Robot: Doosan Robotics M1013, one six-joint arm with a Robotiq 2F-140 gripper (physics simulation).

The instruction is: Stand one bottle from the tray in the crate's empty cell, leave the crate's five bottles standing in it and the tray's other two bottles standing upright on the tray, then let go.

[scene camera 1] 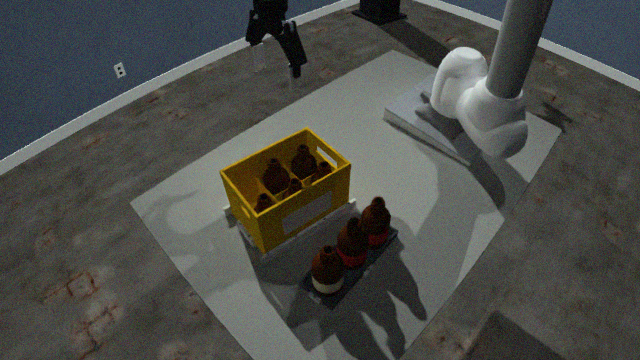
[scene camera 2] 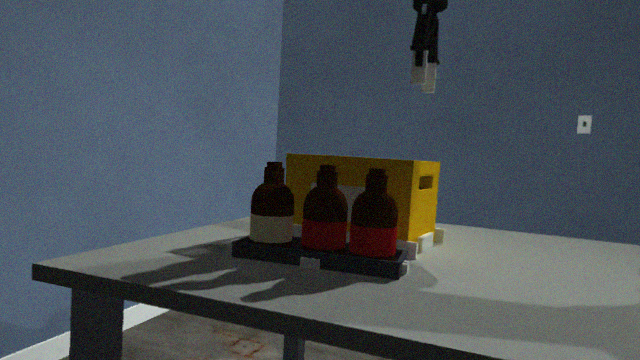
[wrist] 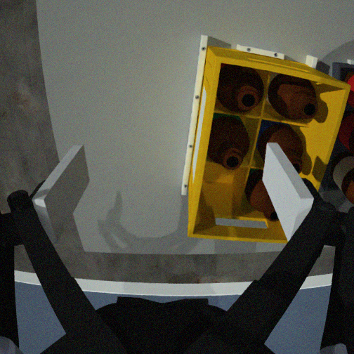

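Where they show: gripper, fingertip midpoint: (scene camera 1: pixel 276 78) (scene camera 2: pixel 423 88); arm's base, link origin: (scene camera 1: pixel 447 116).
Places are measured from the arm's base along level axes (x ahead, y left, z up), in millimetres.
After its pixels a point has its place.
The yellow crate (scene camera 1: pixel 268 232) @(x 790, y 72, z 65 mm) (scene camera 2: pixel 424 210) @(x 537, y -22, z 41 mm) (wrist: pixel 199 200) stands upright on the table with five brown bottles in it. Its empty cell (wrist: pixel 220 192) is at the lower left of the crate in the wrist view. The dark tray (scene camera 1: pixel 332 303) @(x 761, y 280, z -10 mm) (scene camera 2: pixel 360 267) @(x 554, y 240, z -25 mm) stands beside the crate and holds three upright brown bottles: a white-labelled one (scene camera 1: pixel 327 267) @(x 745, y 240, z 86 mm) (scene camera 2: pixel 272 205) @(x 711, y 255, z 53 mm), a red-labelled middle one (scene camera 1: pixel 352 242) @(x 659, y 222, z 80 mm) (scene camera 2: pixel 325 212) @(x 622, y 236, z 50 mm) and a red-labelled end one (scene camera 1: pixel 376 220) @(x 574, y 211, z 81 mm) (scene camera 2: pixel 374 215) @(x 542, y 227, z 54 mm). My gripper (scene camera 1: pixel 276 69) @(x 597, y -150, z 302 mm) (scene camera 2: pixel 424 80) @(x 597, y -150, z 302 mm) (wrist: pixel 174 161) is open and empty, high above the crate's level and off to its side.
Pale strips (wrist: pixel 194 130) edge the crate's base on the grey table (scene camera 1: pixel 400 165) @(x 294, y 45, z -36 mm) (scene camera 2: pixel 500 270) @(x 380, y 53, z -36 mm). The white arm (scene camera 1: pixel 492 112) @(x 164, y 223, z 224 mm) rises from a base plate (scene camera 1: pixel 400 112) @(x 132, y -115, z 6 mm) at the table's far right in the first scene view. Blue walls stand behind.
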